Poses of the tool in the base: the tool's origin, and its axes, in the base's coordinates. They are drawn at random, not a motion.
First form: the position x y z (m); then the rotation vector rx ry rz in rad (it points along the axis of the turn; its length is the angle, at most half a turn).
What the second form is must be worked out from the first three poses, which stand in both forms.
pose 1, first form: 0.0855 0.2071 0.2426 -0.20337 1.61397 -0.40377
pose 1, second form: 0.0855 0.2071 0.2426 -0.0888 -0.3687 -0.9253 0.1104 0.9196 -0.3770
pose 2, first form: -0.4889 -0.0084 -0.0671 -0.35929 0.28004 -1.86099
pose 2, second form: -0.4889 -0.0084 -0.0671 -0.2913 -0.9507 0.1062 0.8774 -0.3097 -0.3665
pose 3, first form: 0.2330 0.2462 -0.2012 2.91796 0.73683 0.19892
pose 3, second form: 0.2330 0.2462 -0.2012 0.8724 0.4791 0.0965 0.4626 -0.8732 0.1532
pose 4, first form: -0.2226 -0.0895 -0.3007 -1.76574 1.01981 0.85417
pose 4, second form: -0.2226 -0.0895 -0.3007 0.4217 -0.2785 -0.8629 -0.8984 -0.2573 -0.3560
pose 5, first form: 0.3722 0.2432 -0.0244 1.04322 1.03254 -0.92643
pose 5, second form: 0.3722 0.2432 -0.0244 0.2564 -0.1103 -0.9603 0.9427 0.2478 0.2232
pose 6, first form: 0.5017 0.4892 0.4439 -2.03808 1.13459 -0.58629
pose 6, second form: 0.5017 0.4892 0.4439 0.5092 -0.8596 0.0428 -0.5322 -0.3535 -0.7693
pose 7, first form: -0.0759 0.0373 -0.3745 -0.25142 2.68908 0.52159
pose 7, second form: -0.0759 0.0373 -0.3745 -0.9085 -0.0997 -0.4058 -0.2442 0.9147 0.3219
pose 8, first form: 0.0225 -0.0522 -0.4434 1.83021 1.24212 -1.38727
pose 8, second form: 0.0225 -0.0522 -0.4434 0.0527 0.3522 -0.9344 0.8900 -0.4410 -0.1160
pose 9, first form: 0.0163 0.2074 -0.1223 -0.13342 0.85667 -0.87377
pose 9, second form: 0.0163 0.2074 -0.1223 0.3412 -0.7195 -0.6049 0.6190 0.6563 -0.4315
